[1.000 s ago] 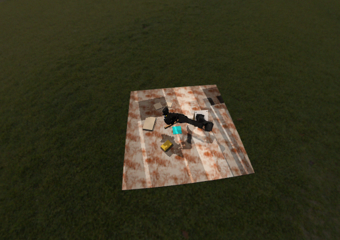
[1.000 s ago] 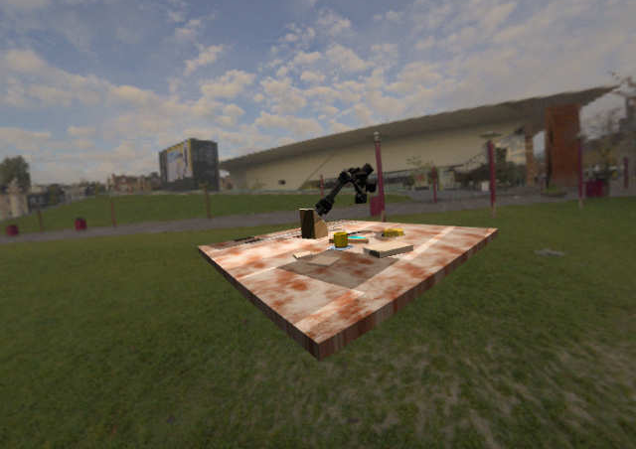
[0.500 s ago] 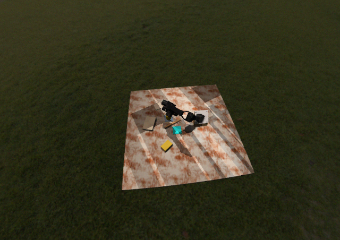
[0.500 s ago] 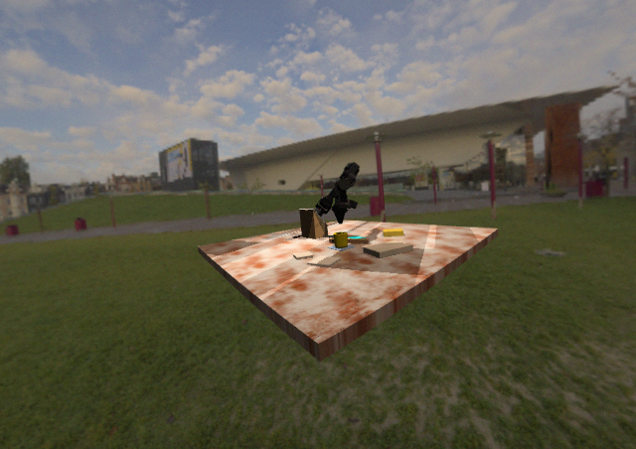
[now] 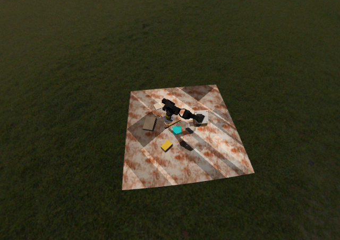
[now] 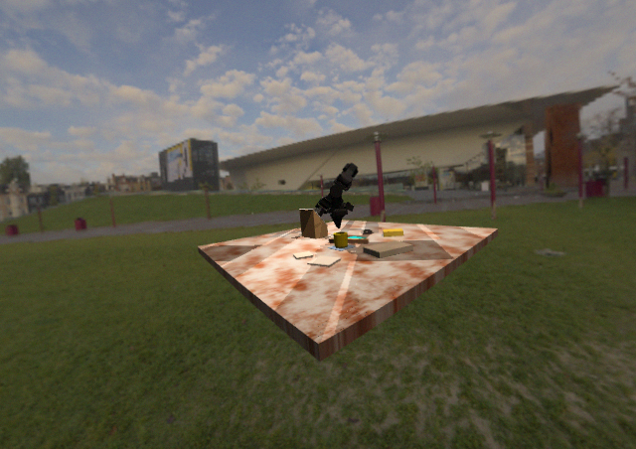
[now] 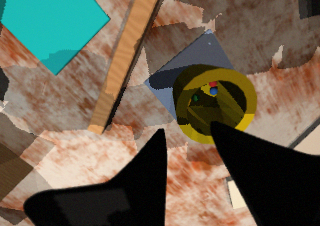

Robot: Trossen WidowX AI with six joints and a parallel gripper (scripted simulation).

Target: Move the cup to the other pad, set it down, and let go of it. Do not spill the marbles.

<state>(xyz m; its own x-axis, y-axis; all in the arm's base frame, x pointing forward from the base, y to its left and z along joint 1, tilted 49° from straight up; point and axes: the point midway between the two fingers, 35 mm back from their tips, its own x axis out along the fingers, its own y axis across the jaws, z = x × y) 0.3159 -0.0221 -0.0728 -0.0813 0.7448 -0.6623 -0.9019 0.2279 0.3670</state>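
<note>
Now: the yellow cup 2 cm ahead of my gripper tip, 1 cm to the right of it and 6 cm below it. The rest, counted from my gripper tip: thin orange stick (2 cm behind, 8 cm to the left, 9 cm below); teal pad (7 cm behind, 16 cm to the left, 10 cm below); light blue pad (3 cm ahead, 1 cm to the right, 10 cm below).
</note>
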